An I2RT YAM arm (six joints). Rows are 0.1 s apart.
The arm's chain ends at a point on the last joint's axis. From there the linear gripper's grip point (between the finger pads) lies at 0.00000 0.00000 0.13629 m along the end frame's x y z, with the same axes.
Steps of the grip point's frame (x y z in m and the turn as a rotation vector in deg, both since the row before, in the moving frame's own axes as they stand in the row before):
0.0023, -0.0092, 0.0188, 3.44, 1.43, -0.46
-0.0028, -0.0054, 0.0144, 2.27, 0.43, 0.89
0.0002, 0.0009, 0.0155, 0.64, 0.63, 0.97
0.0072, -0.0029, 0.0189, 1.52, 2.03, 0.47
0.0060, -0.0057, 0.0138, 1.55, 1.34, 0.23
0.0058, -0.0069, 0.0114, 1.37, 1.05, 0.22
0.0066, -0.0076, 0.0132, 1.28, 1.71, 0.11
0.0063, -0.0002, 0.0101, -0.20, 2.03, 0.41
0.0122, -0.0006, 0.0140, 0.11, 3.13, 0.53
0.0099, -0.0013, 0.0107, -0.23, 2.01, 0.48
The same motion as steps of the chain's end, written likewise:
-0.0011, -0.0010, 0.0191, 3.44, 1.43, -0.46
-0.0039, 0.0000, 0.0145, 2.27, 0.43, 0.89
-0.0013, 0.0024, 0.0155, 0.64, 0.63, 0.97
0.0024, 0.0007, 0.0190, 1.52, 2.03, 0.47
0.0028, -0.0020, 0.0139, 1.55, 1.34, 0.23
0.0033, -0.0036, 0.0115, 1.37, 1.05, 0.22
0.0025, -0.0046, 0.0133, 1.28, 1.71, 0.11
0.0015, -0.0007, 0.0102, -0.20, 2.03, 0.41
0.0048, -0.0004, 0.0142, 0.11, 3.13, 0.53
0.0051, -0.0019, 0.0108, -0.23, 2.01, 0.48

